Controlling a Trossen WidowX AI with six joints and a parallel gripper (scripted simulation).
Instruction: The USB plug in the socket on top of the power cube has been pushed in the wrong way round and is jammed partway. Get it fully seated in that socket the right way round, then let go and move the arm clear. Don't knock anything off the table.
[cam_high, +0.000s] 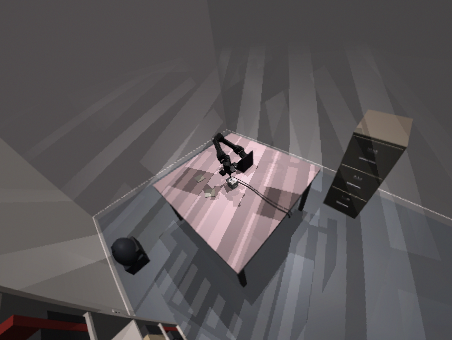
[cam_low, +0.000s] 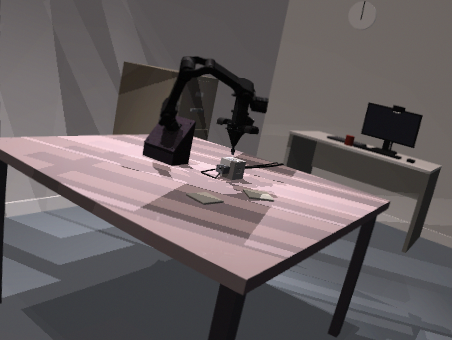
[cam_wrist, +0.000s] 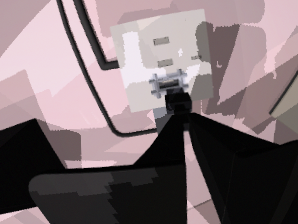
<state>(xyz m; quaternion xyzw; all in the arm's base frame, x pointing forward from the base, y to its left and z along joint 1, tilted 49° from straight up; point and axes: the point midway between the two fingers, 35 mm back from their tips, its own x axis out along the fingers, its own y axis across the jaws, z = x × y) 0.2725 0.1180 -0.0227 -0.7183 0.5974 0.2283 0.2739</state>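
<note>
The dark USB plug is 2 cm below my gripper tip.
</note>
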